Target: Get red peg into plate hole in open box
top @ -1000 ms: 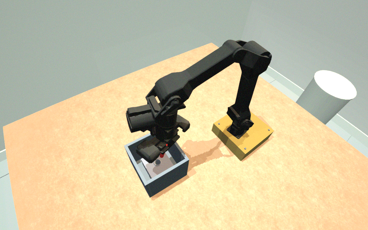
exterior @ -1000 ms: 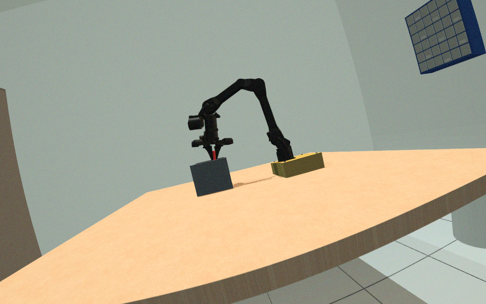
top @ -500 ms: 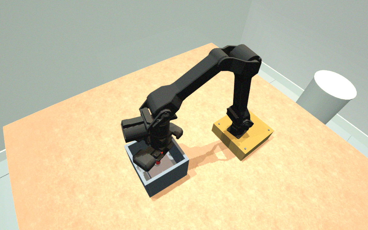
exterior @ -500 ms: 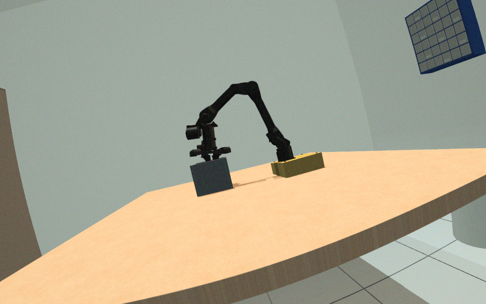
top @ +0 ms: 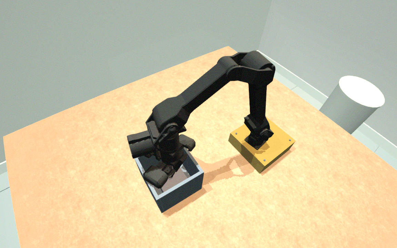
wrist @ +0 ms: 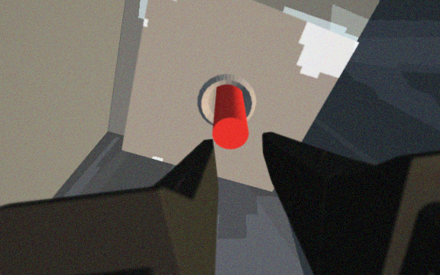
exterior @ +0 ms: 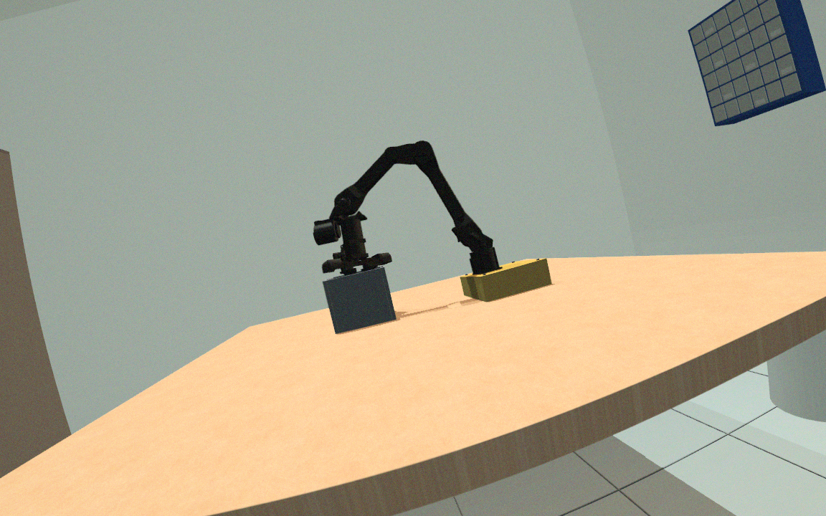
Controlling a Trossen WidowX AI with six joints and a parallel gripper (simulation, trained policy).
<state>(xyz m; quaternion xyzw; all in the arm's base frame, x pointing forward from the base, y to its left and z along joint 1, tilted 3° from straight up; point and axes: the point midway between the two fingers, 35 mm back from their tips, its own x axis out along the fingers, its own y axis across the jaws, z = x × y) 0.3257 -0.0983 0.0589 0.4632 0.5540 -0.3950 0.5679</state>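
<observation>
Right now the red peg is 30 mm below my gripper tip, 10 mm to the right of it and 10 mm ahead of it.
</observation>
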